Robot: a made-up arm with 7 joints. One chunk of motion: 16 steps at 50 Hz.
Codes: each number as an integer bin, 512 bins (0 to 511) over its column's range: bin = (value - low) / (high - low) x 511, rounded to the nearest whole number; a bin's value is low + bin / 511 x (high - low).
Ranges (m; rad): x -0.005..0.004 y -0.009..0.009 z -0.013..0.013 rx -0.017..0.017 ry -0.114..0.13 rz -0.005..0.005
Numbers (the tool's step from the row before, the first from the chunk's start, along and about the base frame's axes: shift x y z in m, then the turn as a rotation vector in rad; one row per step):
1: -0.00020 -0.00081 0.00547 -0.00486 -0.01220 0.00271
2: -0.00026 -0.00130 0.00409 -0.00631 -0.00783 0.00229
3: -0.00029 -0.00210 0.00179 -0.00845 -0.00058 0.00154
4: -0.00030 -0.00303 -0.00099 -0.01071 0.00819 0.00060
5: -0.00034 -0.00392 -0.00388 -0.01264 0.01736 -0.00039
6: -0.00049 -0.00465 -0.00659 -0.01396 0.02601 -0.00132
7: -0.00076 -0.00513 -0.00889 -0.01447 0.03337 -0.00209
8: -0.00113 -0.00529 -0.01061 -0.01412 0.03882 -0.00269
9: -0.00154 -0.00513 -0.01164 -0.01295 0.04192 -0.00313
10: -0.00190 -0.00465 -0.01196 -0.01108 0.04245 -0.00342
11: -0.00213 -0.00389 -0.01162 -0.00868 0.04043 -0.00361
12: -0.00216 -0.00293 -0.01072 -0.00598 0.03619 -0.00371
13: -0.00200 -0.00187 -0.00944 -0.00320 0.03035 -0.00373
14: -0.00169 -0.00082 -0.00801 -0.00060 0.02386 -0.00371
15: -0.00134 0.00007 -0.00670 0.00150 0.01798 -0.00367
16: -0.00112 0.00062 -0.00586 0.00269 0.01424 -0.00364
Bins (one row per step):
1: 273 233 363 182 213 394
2: 269 219 336 161 222 373
3: 267 196 291 129 238 334
4: 267 169 236 95 256 286
5: 265 144 179 66 275 236
6: 256 123 126 46 293 188
7: 241 110 81 38 309 149
8: 220 105 47 43 320 118
9: 196 110 27 61 327 96
10: 176 123 20 89 328 81
11: 163 145 27 125 323 71
12: 161 172 45 166 315 66
13: 170 202 70 207 302 65
14: 188 232 98 246 289 66
15: 208 257 124 278 276 68
16: 220 273 140 296 269 69

